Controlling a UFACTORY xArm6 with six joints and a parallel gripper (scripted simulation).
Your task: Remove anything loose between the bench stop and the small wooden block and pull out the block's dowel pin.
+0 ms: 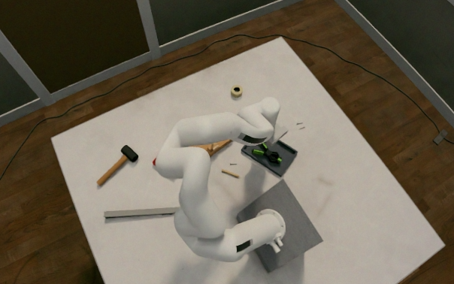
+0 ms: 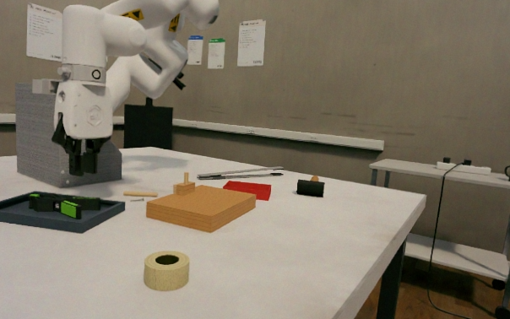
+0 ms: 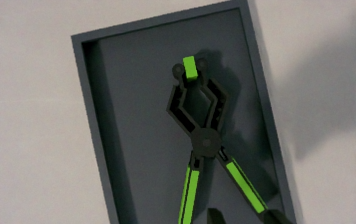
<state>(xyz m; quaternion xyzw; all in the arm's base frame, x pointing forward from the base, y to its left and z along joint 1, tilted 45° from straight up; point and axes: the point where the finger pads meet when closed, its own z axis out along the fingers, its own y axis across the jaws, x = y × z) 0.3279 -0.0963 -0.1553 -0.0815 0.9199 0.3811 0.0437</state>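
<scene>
My hand is 30 mm past the dark tray, 40 mm to the left of it and 90 mm above it. From my hand the other things lie so: dowel pin (100 mm ahead, 180 mm to the left, 40 mm below); loose dowel (30 mm behind, 170 mm to the left, 100 mm below); small wooden block (100 mm ahead, 180 mm to the left, 60 mm below).
</scene>
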